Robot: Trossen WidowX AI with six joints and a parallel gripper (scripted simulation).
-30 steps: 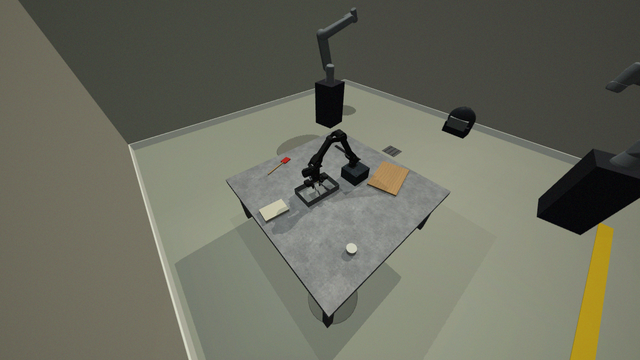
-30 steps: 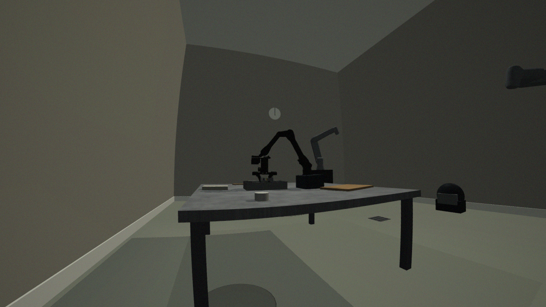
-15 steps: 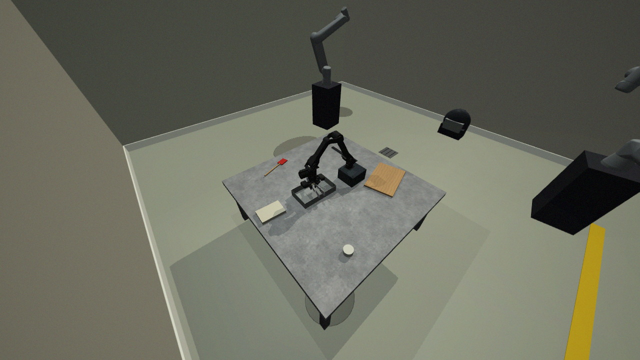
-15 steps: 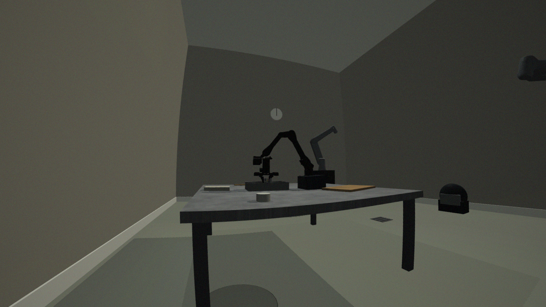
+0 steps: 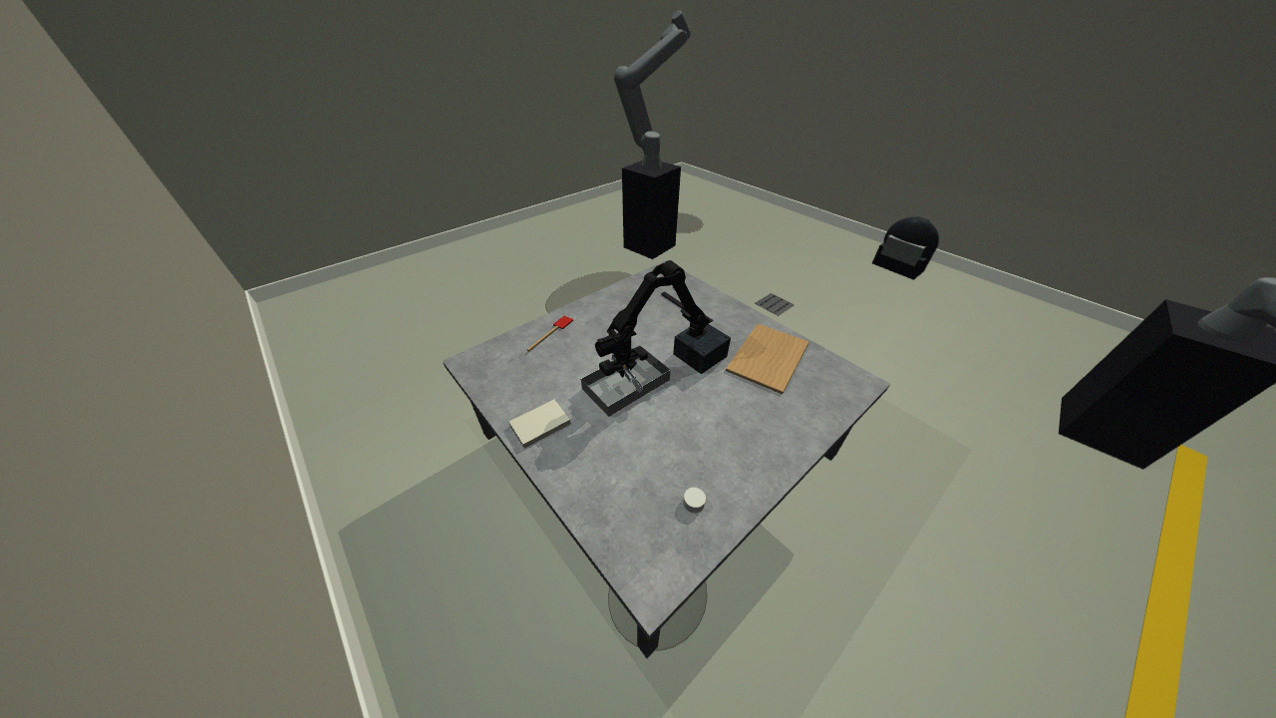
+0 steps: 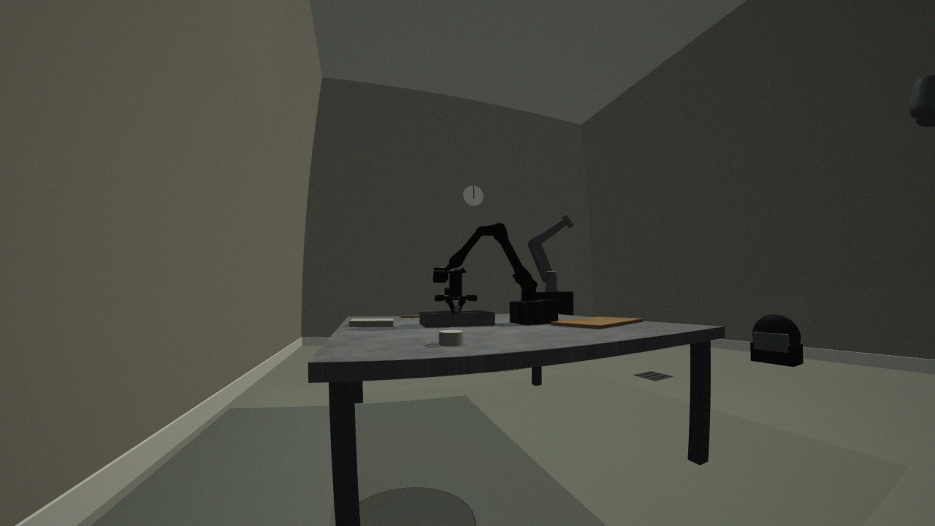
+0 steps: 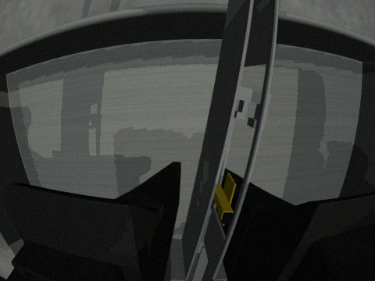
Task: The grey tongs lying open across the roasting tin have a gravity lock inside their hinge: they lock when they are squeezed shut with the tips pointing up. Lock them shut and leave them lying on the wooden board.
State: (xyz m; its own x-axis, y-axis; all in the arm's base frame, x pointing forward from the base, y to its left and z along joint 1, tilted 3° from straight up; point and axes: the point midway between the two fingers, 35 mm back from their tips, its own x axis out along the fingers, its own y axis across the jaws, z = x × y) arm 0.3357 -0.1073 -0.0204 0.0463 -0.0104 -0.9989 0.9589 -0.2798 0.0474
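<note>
The roasting tin is 2 cm to the left of my gripper tip and 1 cm ahead of it. Also, from my gripper tip: red spatula 46 cm to the right, 3 cm below, 3 cm behind; then yellow piece 4 cm above, 1 cm to the right, 1 cm behind; then cream slab 36 cm ahead, 9 cm to the right, 2 cm below.
</note>
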